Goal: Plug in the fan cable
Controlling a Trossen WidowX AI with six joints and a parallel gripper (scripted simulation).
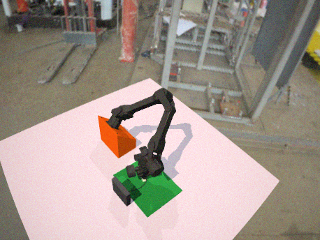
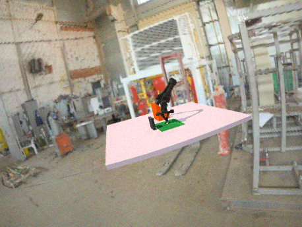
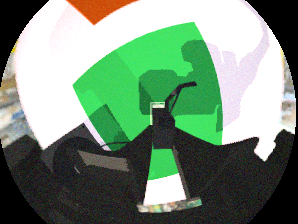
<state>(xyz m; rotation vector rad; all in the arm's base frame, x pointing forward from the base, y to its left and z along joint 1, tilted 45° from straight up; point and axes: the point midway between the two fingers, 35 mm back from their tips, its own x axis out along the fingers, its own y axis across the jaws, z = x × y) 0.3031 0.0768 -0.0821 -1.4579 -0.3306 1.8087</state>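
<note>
Now: the dark plug 1 cm behind my gripper tip and 1 cm above it. From my gripper tip the other things lie so: green board (3 cm ahead, 5 cm below); black fan (1 cm ahead, 15 cm to the right, 2 cm above); four-pin fan header (1 cm behind, 4 cm below).
</note>
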